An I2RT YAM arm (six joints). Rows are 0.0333 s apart.
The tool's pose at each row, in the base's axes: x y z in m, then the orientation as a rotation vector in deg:
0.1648 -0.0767 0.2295 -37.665 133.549 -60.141
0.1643 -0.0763 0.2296 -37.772 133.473 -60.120
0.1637 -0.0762 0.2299 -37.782 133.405 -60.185
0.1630 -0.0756 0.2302 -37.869 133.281 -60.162
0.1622 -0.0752 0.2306 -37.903 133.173 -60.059
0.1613 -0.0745 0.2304 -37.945 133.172 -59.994
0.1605 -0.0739 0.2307 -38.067 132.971 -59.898
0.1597 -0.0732 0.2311 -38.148 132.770 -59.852
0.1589 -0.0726 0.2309 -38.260 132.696 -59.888
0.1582 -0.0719 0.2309 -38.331 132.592 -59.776
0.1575 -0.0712 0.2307 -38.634 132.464 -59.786
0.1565 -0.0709 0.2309 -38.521 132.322 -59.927
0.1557 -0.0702 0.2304 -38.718 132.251 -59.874
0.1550 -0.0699 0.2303 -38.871 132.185 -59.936
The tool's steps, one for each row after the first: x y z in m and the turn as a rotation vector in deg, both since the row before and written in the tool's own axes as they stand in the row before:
0.0001 0.0003 -0.0006 -0.001 -0.083 -0.061
0.0003 0.0000 -0.0006 0.065 -0.027 -0.020
0.0001 0.0003 -0.0009 0.025 -0.121 -0.041
0.0003 0.0001 -0.0009 -0.014 -0.140 0.020
0.0003 0.0008 -0.0008 -0.045 -0.035 -0.009
0.0002 0.0003 -0.0010 0.012 -0.222 -0.035
0.0001 0.0003 -0.0011 0.049 -0.194 -0.022
0.0003 0.0007 -0.0007 0.027 -0.055 -0.083
0.0001 0.0006 -0.0008 -0.030 -0.145 -0.004
0.0001 0.0007 -0.0007 -0.008 -0.130 -0.205
0.0005 0.0002 -0.0009 0.170 -0.039 0.050
0.0003 0.0010 -0.0006 -0.043 -0.103 -0.116
0.0004 0.0004 -0.0005 0.027 -0.040 -0.122

